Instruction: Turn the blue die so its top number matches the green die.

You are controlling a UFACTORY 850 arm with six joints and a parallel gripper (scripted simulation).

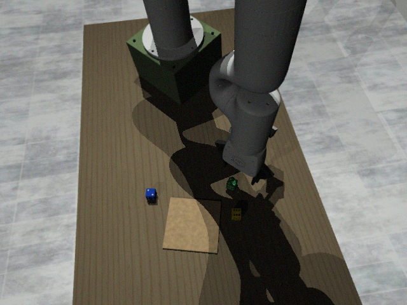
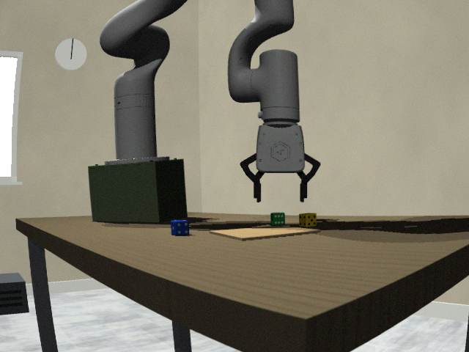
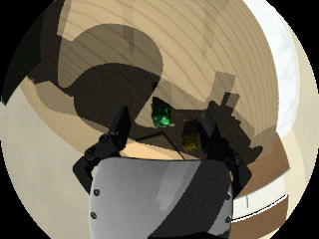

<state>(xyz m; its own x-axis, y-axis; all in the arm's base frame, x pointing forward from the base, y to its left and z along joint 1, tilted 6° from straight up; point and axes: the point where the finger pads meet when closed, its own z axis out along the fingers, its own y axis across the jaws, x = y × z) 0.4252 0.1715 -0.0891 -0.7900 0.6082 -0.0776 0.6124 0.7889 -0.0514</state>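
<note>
The green die lies 4 cm below my hand, 2 cm to the right of it and 2 cm ahead of it. Round my hand: tan mat 14 cm to the right, 13 cm ahead, 5 cm below; yellow die 11 cm ahead, 4 cm below, 2 cm to the right; blue die 25 cm to the right, 4 cm below, 4 cm ahead.
</note>
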